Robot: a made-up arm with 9 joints.
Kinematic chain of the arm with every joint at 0, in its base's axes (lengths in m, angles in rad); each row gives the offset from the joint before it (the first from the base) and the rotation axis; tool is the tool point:
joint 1: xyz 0 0 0.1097 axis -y
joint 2: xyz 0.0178 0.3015 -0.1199 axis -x
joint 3: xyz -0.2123 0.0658 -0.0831 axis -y
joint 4: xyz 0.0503 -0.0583 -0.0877 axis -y
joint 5: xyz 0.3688 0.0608 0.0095 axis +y
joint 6: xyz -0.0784 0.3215 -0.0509 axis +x
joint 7: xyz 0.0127 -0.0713 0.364 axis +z
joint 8: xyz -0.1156 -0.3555 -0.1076 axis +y
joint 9: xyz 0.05 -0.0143 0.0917 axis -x
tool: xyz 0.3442 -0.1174 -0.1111
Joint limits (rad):
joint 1: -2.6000..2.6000
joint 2: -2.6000..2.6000
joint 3: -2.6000..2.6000
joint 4: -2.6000..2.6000
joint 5: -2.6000..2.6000
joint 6: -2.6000..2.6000
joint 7: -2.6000..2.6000
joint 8: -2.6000..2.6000
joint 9: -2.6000..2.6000
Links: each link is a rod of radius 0.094 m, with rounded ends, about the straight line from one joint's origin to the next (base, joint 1, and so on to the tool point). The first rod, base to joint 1, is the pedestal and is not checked.
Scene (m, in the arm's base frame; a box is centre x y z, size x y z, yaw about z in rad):
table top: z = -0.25
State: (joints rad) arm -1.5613 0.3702 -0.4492 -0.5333 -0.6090 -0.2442 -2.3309 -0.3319 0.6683
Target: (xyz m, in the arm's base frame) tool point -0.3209 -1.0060 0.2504
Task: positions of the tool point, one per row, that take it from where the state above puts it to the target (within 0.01 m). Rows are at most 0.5 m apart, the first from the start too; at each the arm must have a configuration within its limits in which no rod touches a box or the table.
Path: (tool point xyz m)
1: -0.5741 0.8522 0.5859
2: -0.8491 0.6554 0.6297
3: -1.0381 0.3342 0.6397
4: -1.0878 -0.0640 0.6085
5: -0.9720 -0.4690 0.5322
6: -0.7011 -0.8045 0.4111
7: -0.3209 -1.0060 0.2504

